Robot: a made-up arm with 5 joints.
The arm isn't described. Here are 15 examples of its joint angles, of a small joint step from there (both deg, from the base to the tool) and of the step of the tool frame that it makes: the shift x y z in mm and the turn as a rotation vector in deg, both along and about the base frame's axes.
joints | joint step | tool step
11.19 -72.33 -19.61 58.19 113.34 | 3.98 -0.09 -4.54 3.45 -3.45 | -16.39 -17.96 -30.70 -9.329 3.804 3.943
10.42 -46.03 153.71 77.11 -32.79 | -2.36 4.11 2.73 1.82 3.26 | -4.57 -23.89 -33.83 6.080 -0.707 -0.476
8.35 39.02 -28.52 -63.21 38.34 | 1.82 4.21 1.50 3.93 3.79 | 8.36 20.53 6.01 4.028 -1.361 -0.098
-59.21 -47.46 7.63 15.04 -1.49 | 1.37 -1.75 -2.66 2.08 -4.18 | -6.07 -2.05 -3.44 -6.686 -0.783 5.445
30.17 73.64 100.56 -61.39 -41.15 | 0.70 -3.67 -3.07 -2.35 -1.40 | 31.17 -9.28 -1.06 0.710 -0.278 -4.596
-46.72 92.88 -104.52 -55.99 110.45 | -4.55 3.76 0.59 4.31 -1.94 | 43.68 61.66 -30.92 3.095 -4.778 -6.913
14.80 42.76 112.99 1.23 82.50 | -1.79 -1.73 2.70 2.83 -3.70 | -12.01 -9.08 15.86 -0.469 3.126 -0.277
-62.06 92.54 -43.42 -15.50 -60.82 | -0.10 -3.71 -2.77 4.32 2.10 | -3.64 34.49 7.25 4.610 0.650 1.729
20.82 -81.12 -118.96 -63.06 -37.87 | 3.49 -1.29 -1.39 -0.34 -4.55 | 18.72 25.78 12.49 -0.926 4.234 3.590
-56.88 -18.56 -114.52 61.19 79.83 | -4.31 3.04 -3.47 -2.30 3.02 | 5.42 30.48 6.42 2.303 -2.807 0.340
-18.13 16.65 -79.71 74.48 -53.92 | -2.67 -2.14 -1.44 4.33 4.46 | 23.40 20.91 -17.73 1.628 -4.341 -0.782
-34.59 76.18 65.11 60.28 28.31 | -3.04 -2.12 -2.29 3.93 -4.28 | 16.58 1.07 30.83 -0.691 6.934 0.306
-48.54 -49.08 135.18 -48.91 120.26 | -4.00 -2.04 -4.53 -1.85 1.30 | -10.99 30.92 -10.28 0.521 -0.786 1.031
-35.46 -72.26 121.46 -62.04 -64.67 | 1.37 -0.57 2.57 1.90 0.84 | 17.71 -18.73 14.98 1.840 1.941 -0.813
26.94 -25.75 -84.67 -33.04 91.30 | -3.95 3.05 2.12 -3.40 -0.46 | 0.78 -28.95 -27.58 5.985 0.511 0.725
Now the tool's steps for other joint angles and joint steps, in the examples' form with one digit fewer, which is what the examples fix.
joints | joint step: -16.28 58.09 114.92 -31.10 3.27 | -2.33 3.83 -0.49 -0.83 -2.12
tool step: 21.9 23.2 -5.0 2.57 -2.93 -4.03
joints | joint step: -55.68 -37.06 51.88 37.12 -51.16 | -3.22 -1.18 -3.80 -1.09 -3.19
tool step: -19.7 22.4 -14.4 -1.14 -3.87 2.97
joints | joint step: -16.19 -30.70 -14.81 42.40 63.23 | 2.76 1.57 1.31 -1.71 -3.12
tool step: -7.4 -14.0 2.7 -2.72 -0.30 2.79
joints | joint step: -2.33 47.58 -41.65 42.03 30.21 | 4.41 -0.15 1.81 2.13 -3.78
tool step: 6.8 -9.5 20.3 -2.78 2.20 -1.64
